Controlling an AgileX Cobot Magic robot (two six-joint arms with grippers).
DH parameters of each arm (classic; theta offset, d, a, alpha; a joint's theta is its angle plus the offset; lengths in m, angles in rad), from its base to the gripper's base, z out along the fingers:
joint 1: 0 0.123 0 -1.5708
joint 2: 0.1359 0 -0.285 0
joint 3: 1.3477 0 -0.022 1.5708
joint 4: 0 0.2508 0 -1.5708
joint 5: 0 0 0.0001 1.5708
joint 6: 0 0.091 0 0
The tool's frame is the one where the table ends.
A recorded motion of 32 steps. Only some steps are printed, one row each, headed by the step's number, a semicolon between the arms.
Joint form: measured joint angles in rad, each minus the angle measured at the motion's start. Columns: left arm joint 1, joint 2, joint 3, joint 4, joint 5, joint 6; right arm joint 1, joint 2, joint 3, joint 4, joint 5, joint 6.
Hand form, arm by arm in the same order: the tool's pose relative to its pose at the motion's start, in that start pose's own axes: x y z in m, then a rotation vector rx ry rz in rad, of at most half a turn. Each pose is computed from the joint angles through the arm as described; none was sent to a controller.
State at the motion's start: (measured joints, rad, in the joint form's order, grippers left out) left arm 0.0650 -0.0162 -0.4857 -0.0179 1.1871 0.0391; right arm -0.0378 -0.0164 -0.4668 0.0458 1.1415 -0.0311
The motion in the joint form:
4: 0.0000 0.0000 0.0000 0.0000 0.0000 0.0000; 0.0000 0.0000 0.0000 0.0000 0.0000 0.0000
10: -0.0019 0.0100 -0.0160 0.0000 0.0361 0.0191; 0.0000 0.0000 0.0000 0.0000 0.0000 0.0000
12: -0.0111 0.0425 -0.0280 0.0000 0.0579 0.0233; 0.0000 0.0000 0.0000 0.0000 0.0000 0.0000
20: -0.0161 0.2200 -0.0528 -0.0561 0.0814 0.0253; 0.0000 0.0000 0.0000 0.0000 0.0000 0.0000
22: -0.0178 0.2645 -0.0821 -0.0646 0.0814 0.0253; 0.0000 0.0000 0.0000 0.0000 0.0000 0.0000
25: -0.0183 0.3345 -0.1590 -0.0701 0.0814 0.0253; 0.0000 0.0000 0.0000 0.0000 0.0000 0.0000
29: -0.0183 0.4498 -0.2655 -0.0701 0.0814 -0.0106; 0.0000 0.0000 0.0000 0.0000 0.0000 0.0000
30: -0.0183 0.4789 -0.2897 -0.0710 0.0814 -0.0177; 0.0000 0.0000 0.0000 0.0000 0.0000 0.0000
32: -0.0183 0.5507 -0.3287 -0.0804 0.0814 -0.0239; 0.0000 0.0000 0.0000 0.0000 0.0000 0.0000
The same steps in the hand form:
4: 0.0000 0.0000 0.0000 0.0000 0.0000 0.0000; 0.0000 0.0000 0.0000 0.0000 0.0000 0.0000
10: -0.0002 0.0000 -0.0028 0.0031 0.0300 0.0203; 0.0000 0.0000 0.0000 0.0000 0.0000 0.0000
12: -0.0032 0.0002 -0.0021 0.0125 0.0720 0.0296; 0.0000 0.0000 0.0000 0.0000 0.0000 0.0000
20: -0.0206 -0.0042 0.0135 0.0751 0.2455 0.0097; 0.0000 0.0000 0.0000 0.0000 0.0000 0.0000
22: -0.0299 -0.0048 0.0135 0.0846 0.2603 0.0067; 0.0000 0.0000 0.0000 0.0000 0.0000 0.0000
25: -0.0510 -0.0048 0.0086 0.0897 0.2532 0.0050; 0.0000 0.0000 0.0000 0.0000 0.0000 0.0000
29: -0.0819 -0.0041 0.0075 0.0853 0.2636 -0.0310; 0.0000 0.0000 0.0000 0.0000 0.0000 0.0000
30: -0.0892 -0.0040 0.0084 0.0852 0.2688 -0.0387; 0.0000 0.0000 0.0000 0.0000 0.0000 0.0000
32: -0.1029 -0.0045 0.0155 0.0929 0.3016 -0.0503; 0.0000 0.0000 0.0000 0.0000 0.0000 0.0000

